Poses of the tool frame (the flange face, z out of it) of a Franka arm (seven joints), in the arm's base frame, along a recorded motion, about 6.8 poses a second.
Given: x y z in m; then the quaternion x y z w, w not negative.
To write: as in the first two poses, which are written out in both.
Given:
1: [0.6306, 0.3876, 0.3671, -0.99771, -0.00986, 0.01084, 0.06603]
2: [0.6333, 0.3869, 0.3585, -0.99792, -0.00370, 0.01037, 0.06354]
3: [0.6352, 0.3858, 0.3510, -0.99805, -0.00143, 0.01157, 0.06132]
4: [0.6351, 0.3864, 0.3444, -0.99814, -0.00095, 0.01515, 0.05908]
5: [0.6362, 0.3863, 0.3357, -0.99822, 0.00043, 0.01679, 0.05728]
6: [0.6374, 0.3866, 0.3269, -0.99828, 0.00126, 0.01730, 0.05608]
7: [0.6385, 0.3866, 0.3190, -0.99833, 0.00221, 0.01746, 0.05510]
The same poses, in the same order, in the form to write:
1: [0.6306, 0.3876, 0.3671, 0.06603, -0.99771, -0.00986, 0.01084]
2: [0.6333, 0.3869, 0.3585, 0.06354, -0.99792, -0.00370, 0.01037]
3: [0.6352, 0.3858, 0.3510, 0.06132, -0.99805, -0.00143, 0.01157]
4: [0.6351, 0.3864, 0.3444, 0.05908, -0.99814, -0.00095, 0.01515]
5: [0.6362, 0.3863, 0.3357, 0.05728, -0.99822, 0.00043, 0.01679]
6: [0.6374, 0.3866, 0.3269, 0.05608, -0.99828, 0.00126, 0.01730]
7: [0.6385, 0.3866, 0.3190, 0.05510, -0.99833, 0.00221, 0.01746]
